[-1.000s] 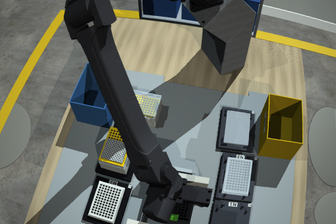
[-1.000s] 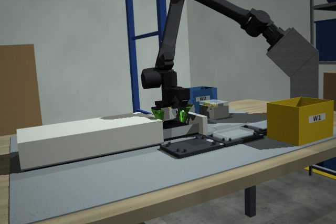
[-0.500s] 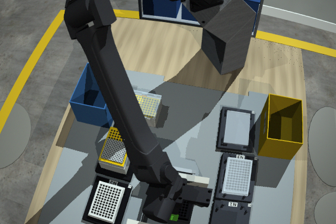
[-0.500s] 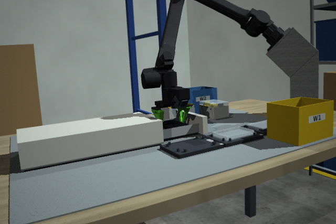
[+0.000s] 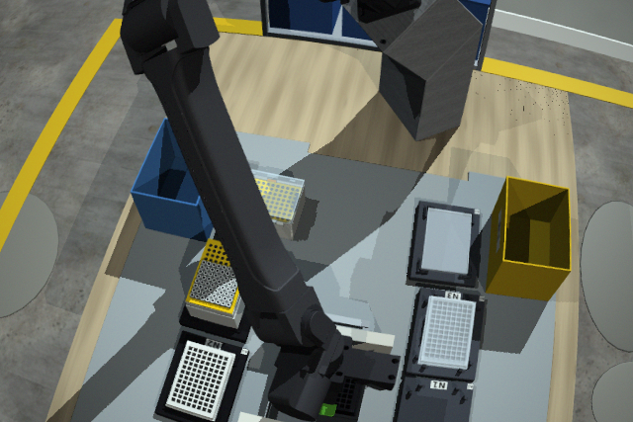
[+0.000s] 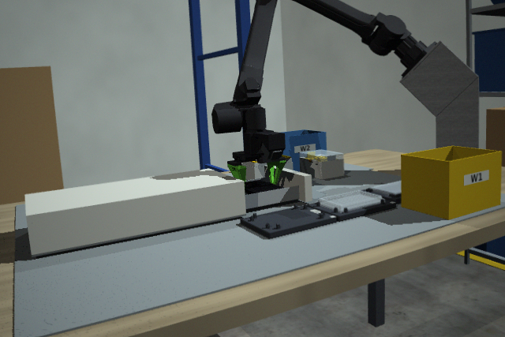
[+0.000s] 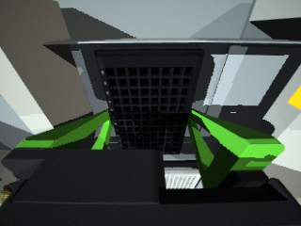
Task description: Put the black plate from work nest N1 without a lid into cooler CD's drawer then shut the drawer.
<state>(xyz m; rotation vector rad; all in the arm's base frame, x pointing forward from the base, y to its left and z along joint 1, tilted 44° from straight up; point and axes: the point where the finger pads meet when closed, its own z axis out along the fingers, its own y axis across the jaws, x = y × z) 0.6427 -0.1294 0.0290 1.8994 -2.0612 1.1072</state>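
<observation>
My gripper is now right at the black plate. The rest, counted from my hand: white grid plate 200 mm to the right, 20 mm below; cooler CD 160 mm ahead, 40 mm to the right; drawer 40 mm ahead, 10 mm to the right, 10 mm below.
</observation>
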